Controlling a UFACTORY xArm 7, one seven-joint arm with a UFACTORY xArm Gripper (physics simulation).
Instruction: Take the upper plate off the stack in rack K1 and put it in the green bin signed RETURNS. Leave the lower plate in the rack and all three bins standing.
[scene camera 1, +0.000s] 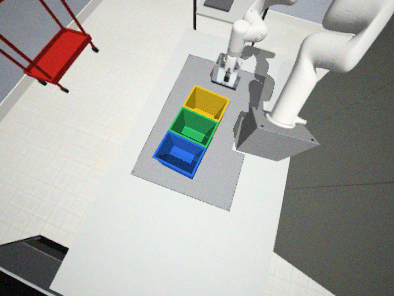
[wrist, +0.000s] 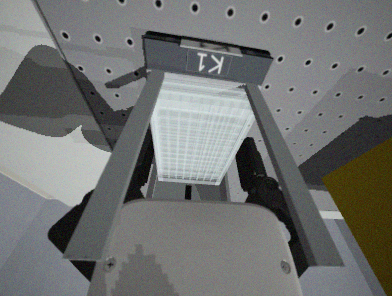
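Where they show: gripper, fingertip midpoint: (scene camera 1: 228, 75) (wrist: 197, 142); arm's base, link origin: (scene camera 1: 279, 121).
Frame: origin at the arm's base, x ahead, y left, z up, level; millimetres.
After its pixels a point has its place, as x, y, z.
Note:
Rack K1 (scene camera 1: 230, 87) (wrist: 167, 57) is a grey holder with upright corner posts at the far end of the mat. Clear gridded plates (wrist: 200, 125) @(246, -311, -152) are stacked inside it; the seam between upper and lower plate cannot be made out. My gripper (scene camera 1: 227, 76) @(271, -312, -155) (wrist: 197, 142) @(271, -312, -155) is open and points down over the rack. Its black fingers stand apart on the two long sides of the stack, partly hidden behind the posts, with nothing gripped. The green bin (scene camera 1: 194, 134) @(352, 96, -196) stands upright and empty in the middle of the bin row; its sign is not readable.
The yellow bin (scene camera 1: 209, 104) @(319, -56, -111) (wrist: 365, 190) @(353, -64, -152) stands between the rack and the green bin. The blue bin (scene camera 1: 181, 156) @(379, 235, -196) stands on the green bin's other side. All three stand upright on the grey perforated mat (scene camera 1: 210, 187) @(190, 341, -198). A red cart (scene camera 1: 60, 55) is on the floor at left.

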